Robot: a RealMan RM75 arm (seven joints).
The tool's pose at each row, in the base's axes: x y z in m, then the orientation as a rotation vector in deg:
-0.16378 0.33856 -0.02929 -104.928 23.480 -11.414
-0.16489 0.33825 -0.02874 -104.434 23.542 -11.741
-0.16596 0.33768 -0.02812 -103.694 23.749 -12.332
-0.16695 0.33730 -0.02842 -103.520 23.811 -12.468
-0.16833 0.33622 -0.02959 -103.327 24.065 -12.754
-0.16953 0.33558 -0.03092 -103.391 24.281 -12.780
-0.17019 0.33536 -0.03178 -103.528 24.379 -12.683
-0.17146 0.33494 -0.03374 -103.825 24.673 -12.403
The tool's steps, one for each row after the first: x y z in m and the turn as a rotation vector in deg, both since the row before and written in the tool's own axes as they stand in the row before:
-0.00095 -0.00025 -0.00082 0.501 0.242 -0.026
-0.00081 -0.00027 -0.00106 0.739 0.494 -0.016
-0.00074 0.00054 -0.00061 0.171 0.122 0.007
-0.00077 0.00160 -0.00114 0.168 0.327 0.059
-0.00076 0.00162 -0.00065 -0.100 0.135 0.115
-0.00046 0.00099 -0.00020 -0.161 -0.010 0.085
-0.00086 0.00219 -0.00030 -0.372 -0.026 0.274

